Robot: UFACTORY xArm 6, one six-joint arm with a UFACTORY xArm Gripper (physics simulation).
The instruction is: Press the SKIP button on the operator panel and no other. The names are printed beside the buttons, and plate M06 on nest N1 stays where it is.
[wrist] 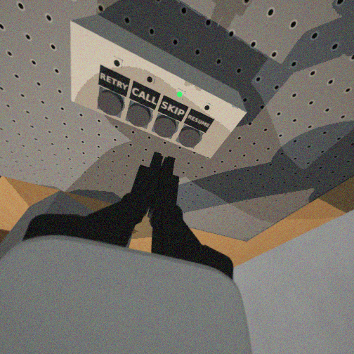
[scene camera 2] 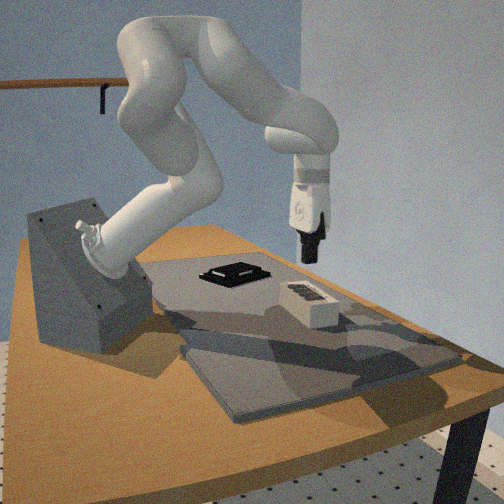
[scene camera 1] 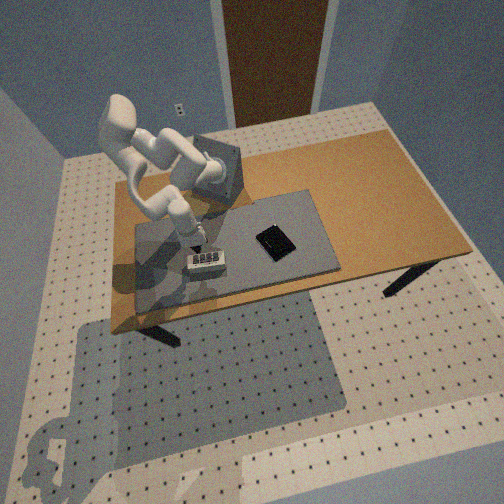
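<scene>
The operator panel (scene camera 1: 206, 268) (scene camera 2: 324, 316) (wrist: 82, 55) is a pale box on the grey board. In the wrist view its round dark buttons carry printed names: RETRY (wrist: 110, 102), CALL (wrist: 139, 114), SKIP (wrist: 165, 126) and RESUME (wrist: 190, 136). A green light (wrist: 180, 94) glows above the SKIP label; the other lamp spots are dark. My gripper (scene camera 1: 195, 250) (scene camera 2: 309, 262) (wrist: 159, 167) is shut and empty, with its fingertips above the panel and apart from it. A black plate-like piece (scene camera 1: 275, 243) (scene camera 2: 235, 273) lies on the board; which part is plate M06 or nest N1 cannot be told.
The grey perforated board (scene camera 1: 310, 225) (scene camera 2: 215, 395) lies on the wooden table (scene camera 1: 380, 200) (scene camera 2: 75, 425). The grey wedge-shaped arm base (scene camera 1: 235, 175) (scene camera 2: 65, 300) stands at the board's edge. Arm shadows fall across the board and panel.
</scene>
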